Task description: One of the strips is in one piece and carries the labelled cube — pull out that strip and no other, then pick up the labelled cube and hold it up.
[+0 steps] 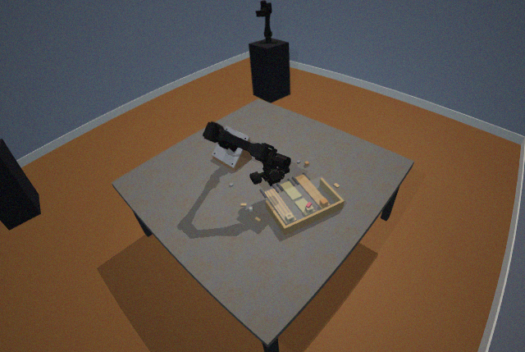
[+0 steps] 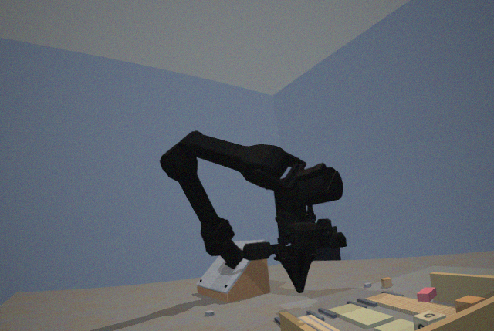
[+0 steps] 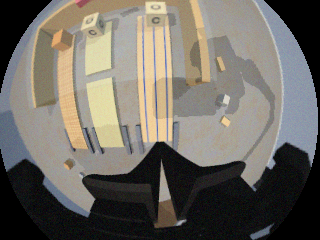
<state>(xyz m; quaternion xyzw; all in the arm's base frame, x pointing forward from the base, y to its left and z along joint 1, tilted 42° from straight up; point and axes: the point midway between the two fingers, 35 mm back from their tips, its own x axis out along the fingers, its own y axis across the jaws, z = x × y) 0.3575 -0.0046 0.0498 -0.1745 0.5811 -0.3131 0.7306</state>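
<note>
Right now my gripper tip is 90 mm short of the wooden strip, 60 mm above it and 20 mm to the left of it. From my gripper tip the other things lie so: pink block: 230 mm ahead, 40 mm to the left, 10 mm above.
</note>
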